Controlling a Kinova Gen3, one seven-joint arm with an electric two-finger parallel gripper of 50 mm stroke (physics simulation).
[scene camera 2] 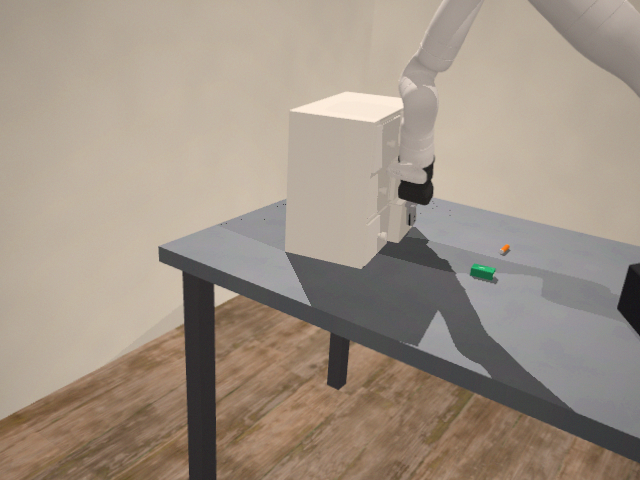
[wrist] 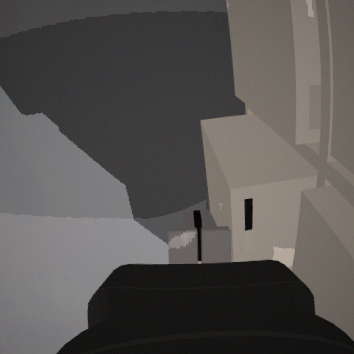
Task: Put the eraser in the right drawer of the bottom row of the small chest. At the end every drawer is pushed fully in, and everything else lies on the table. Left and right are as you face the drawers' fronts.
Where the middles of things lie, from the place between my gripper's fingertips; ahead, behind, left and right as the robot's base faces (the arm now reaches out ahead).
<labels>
My hand is 130 mm short of the white chest [scene camera 2: 330,144], 80 mm to the right of it and 120 mm below it.
</labels>
